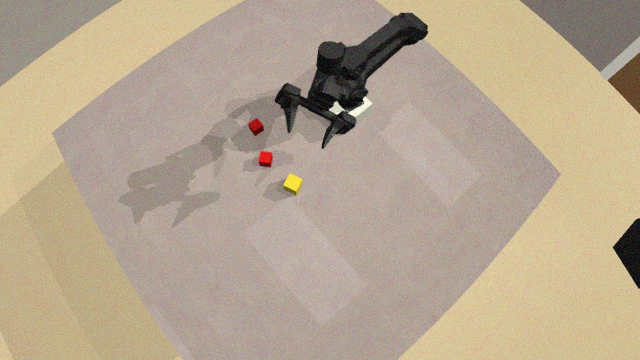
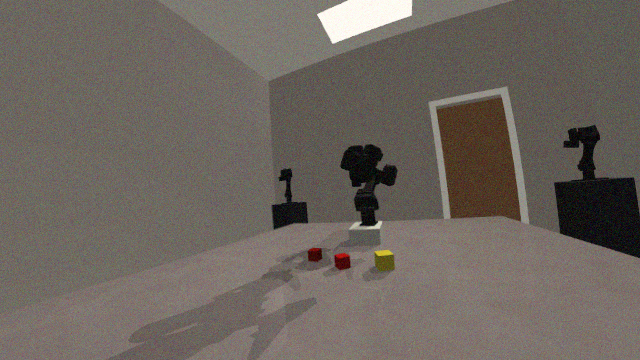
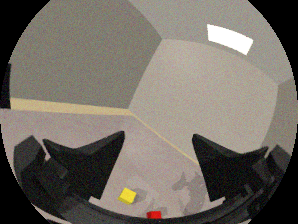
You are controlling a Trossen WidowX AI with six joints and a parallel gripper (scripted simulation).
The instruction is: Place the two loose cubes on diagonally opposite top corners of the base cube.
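The yellow cube lies 4 cm ahead of my gripper tip, 1 cm to the right of it and 26 cm below it.
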